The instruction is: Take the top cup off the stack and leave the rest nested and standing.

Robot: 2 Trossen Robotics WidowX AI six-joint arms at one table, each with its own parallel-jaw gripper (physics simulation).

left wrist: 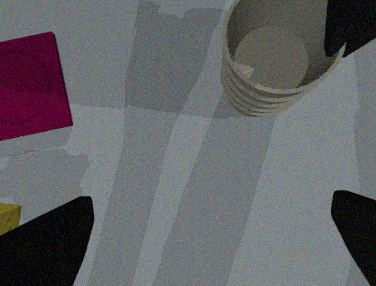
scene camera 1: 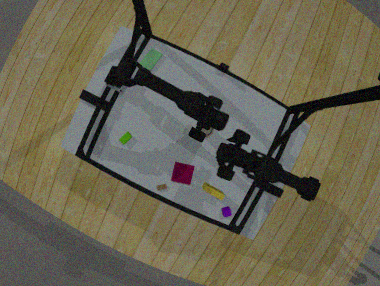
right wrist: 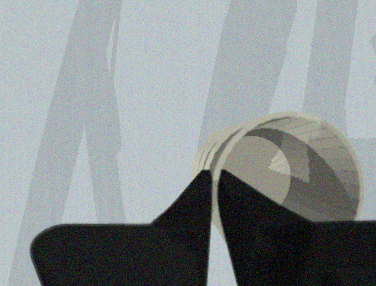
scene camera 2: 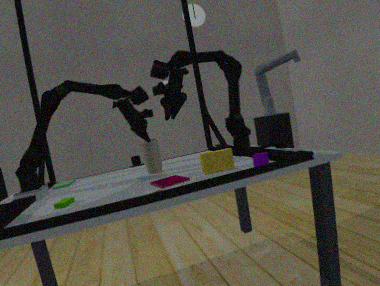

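Seen in the pictures: left gripper, fingertip midpoint: (left wrist: 212,204) (scene camera 2: 169,119); right gripper, fingertip midpoint: (left wrist: 333,51) (right wrist: 212,178); left arm's base at its link origin: (scene camera 2: 242,148); right arm's base at its link origin: (scene camera 2: 31,189).
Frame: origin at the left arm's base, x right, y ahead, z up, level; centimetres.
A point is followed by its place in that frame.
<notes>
A stack of nested beige cups (scene camera 2: 152,156) (left wrist: 254,97) (right wrist: 256,160) stands upright on the grey table (scene camera 2: 118,184) @(x -1.3, y 56.3, z -2.1 cm). In scene camera 1 only a sliver of the stack (scene camera 1: 209,132) @(x 4.8, y 37.8, z 6.8 cm) shows under the right arm. Several rims show one under another on its side in the left wrist view. My right gripper (scene camera 2: 147,138) @(x 8.2, y 39.7, z 10.7 cm) (right wrist: 212,178) @(x 8.2, y 39.7, z 10.7 cm) (scene camera 1: 201,131) is shut on the top cup's rim, one finger inside the wall and one outside. My left gripper (scene camera 2: 170,114) @(x -0.3, y 31.5, z 18.6 cm) (scene camera 1: 225,165) is open and empty, hanging above and beside the stack.
A magenta flat square (scene camera 1: 182,173) @(x -18.9, y 40.6, z -1.3 cm) (scene camera 2: 169,181) @(x -20.9, y 41.0, z -1.3 cm) (left wrist: 54,85) @(x -14.7, y 40.6, z -1.3 cm) lies in front of the stack. A yellow sponge (scene camera 1: 213,190) @(x -19.6, y 24.0, z 4.8 cm) (scene camera 2: 216,160) @(x -22.0, y 23.9, z 1.9 cm), a purple cube (scene camera 1: 226,211) @(x -28.1, y 11.7, z 1.8 cm) (scene camera 2: 260,159) @(x -30.4, y 12.1, z 0.3 cm), a green block (scene camera 1: 125,138) @(x -14.5, y 73.9, z -0.7 cm) (scene camera 2: 64,202) @(x -17.0, y 73.5, z -0.7 cm), a pale green card (scene camera 1: 151,59) @(x 27.7, y 79.2, z -1.1 cm) and a small tan block (scene camera 1: 161,186) @(x -29.5, y 47.6, z -1.4 cm) also lie on the table.
</notes>
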